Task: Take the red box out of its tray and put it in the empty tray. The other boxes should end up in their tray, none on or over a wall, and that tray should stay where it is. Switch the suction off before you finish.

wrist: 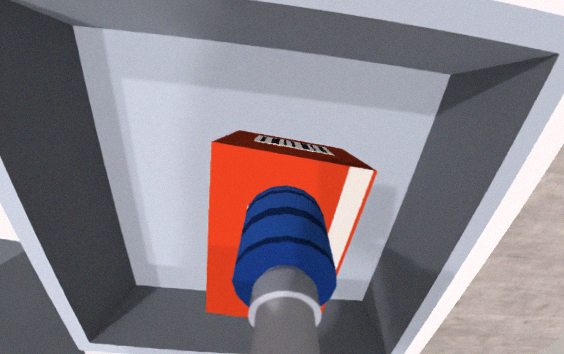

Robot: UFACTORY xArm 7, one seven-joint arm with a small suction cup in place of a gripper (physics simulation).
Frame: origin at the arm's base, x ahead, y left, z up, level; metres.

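Seen in the pictures: end effector, tool point: (284, 207).
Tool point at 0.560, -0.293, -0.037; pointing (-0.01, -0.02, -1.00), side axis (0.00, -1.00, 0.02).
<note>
Pixels of each thing's middle, then the offset from my tool point to it, as dx, dy, dz. "spot": a spot on its surface instead.
- red box, body centre: (277, 226) -0.017, +0.002, -0.009
- grey tray, body centre: (254, 220) -0.029, +0.017, -0.031
- tray's rim, surface spot: (500, 25) spot: +0.073, -0.073, -0.006
The red box (230, 200) hangs on or rests under my suction cup (285, 215), whose blue bellows press on the box's orange-red upper face. A white stripe runs along the box's right side and a barcode shows on its far end face. The box is inside the outline of the grey tray (160, 125), which holds no other box in the visible part. The box looks upright and clear of the left, far and right walls. The cup hides the box's near right part. Whether its underside touches the tray floor cannot be told. The other boxes do not show.
The tray's rim (500, 25) surrounds the box, with dark inner walls on the left and right. At the lower left edge part of another dark grey tray wall (17, 300) shows. A wood-like floor (510, 260) lies beyond the white table edge on the right.
</note>
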